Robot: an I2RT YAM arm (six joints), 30 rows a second.
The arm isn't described. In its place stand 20 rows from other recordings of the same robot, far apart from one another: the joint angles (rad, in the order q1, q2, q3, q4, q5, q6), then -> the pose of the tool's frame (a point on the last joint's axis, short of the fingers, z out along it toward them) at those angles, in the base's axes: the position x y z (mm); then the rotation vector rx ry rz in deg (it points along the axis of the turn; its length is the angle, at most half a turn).
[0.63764, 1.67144, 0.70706, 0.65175, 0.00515, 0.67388] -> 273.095 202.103 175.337 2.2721 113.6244 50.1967
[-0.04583, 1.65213, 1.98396, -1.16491, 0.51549, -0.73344] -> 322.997 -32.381 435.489 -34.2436 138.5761 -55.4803
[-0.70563, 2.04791, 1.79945, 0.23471, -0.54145, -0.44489] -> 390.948 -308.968 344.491 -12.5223 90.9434 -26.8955
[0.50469, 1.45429, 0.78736, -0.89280, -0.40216, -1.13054] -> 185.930 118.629 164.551 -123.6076 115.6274 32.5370
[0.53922, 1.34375, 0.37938, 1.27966, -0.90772, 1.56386] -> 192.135 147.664 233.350 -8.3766 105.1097 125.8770
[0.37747, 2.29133, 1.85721, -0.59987, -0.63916, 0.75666] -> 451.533 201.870 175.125 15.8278 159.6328 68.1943
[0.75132, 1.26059, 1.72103, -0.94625, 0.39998, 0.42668] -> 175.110 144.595 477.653 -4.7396 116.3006 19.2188
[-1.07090, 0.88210, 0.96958, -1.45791, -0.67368, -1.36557] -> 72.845 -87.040 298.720 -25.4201 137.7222 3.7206
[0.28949, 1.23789, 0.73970, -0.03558, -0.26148, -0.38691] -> 257.028 86.161 243.498 -48.1135 109.7717 12.3762
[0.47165, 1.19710, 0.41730, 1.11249, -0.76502, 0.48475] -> 197.458 128.389 262.230 -40.3873 72.6291 72.5860
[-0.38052, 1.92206, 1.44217, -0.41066, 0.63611, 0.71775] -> 382.495 -175.782 221.701 82.1028 104.6775 -35.0407
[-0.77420, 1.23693, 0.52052, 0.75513, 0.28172, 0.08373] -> 183.104 -192.890 251.476 49.3658 76.1248 -43.5530
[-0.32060, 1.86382, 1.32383, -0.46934, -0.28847, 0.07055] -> 377.888 -114.808 200.222 22.2819 143.8090 15.7252
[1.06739, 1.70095, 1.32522, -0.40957, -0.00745, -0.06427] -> 183.901 334.471 263.690 -74.2613 116.5306 27.9742
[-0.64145, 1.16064, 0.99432, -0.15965, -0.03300, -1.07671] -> 217.107 -160.669 339.126 -26.8991 115.1580 -62.9783
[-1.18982, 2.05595, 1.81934, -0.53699, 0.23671, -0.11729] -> 168.143 -442.237 272.050 79.5064 119.7003 -50.2986
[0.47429, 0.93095, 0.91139, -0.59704, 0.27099, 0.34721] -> 179.478 81.428 317.849 0.8464 124.1597 10.0840
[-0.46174, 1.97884, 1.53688, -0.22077, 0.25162, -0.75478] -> 405.548 -211.708 238.529 -11.5592 135.8683 -52.0826
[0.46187, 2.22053, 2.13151, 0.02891, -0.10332, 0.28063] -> 480.250 243.161 355.118 -13.2895 94.8053 37.2711
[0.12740, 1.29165, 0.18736, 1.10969, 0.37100, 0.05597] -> 218.087 14.924 176.027 13.4902 88.7987 -8.3686
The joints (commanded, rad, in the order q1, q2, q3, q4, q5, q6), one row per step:
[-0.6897, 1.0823, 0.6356, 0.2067, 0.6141, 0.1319]
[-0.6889, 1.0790, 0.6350, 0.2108, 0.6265, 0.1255]
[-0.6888, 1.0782, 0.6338, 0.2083, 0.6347, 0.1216]
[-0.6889, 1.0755, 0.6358, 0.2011, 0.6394, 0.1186]
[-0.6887, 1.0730, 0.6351, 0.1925, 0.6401, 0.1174]
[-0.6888, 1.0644, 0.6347, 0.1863, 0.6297, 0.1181]
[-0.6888, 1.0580, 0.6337, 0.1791, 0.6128, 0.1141]
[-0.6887, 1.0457, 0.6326, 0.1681, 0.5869, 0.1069]
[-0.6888, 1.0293, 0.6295, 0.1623, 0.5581, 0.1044]
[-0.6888, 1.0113, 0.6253, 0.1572, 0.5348, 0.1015]
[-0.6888, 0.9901, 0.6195, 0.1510, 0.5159, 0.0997]
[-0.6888, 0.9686, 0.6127, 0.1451, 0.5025, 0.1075]
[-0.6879, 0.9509, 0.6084, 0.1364, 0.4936, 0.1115]
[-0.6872, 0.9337, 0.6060, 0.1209, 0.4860, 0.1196]
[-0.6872, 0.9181, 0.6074, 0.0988, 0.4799, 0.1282]
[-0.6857, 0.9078, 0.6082, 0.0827, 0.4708, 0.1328]
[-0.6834, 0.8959, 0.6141, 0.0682, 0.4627, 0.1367]
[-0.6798, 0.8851, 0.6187, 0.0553, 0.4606, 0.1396]
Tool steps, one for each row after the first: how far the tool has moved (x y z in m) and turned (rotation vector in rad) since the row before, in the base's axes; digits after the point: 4 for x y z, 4 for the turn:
[-0.0006, 0.0003, 0.0010, -0.0081, 0.0027, -0.0100]
[-0.0005, 0.0001, -0.0004, -0.0005, 0.0072, -0.0071]
[-0.0005, 0.0002, 0.0006, 0.0001, 0.0055, -0.0041]
[-0.0005, 0.0004, -0.0005, 0.0039, 0.0065, -0.0002]
[-0.0009, 0.0011, 0.0011, 0.0008, -0.0038, 0.0099]
[-0.0004, 0.0010, 0.0002, 0.0033, 0.0026, 0.0172]
[-0.0009, 0.0018, 0.0011, 0.0029, 0.0027, 0.0267]
[-0.0014, 0.0022, 0.0017, -0.0002, -0.0078, 0.0284]
[-0.0018, 0.0024, 0.0017, -0.0023, -0.0074, 0.0232]
[-0.0024, 0.0028, 0.0017, -0.0032, -0.0081, 0.0188]
[-0.0027, 0.0028, 0.0014, -0.0007, -0.0158, 0.0116]
[-0.0022, 0.0024, 0.0011, -0.0001, -0.0085, 0.0089]
[-0.0022, 0.0023, 0.0009, 0.0046, -0.0078, 0.0067]
[-0.0022, 0.0020, 0.0013, 0.0074, -0.0047, 0.0044]
[-0.0011, 0.0017, 0.0006, 0.0064, -0.0015, 0.0095]
[-0.0011, 0.0018, 0.0028, 0.0008, -0.0072, 0.0095]
[-0.0010, 0.0019, 0.0023, -0.0001, -0.0048, 0.0051]

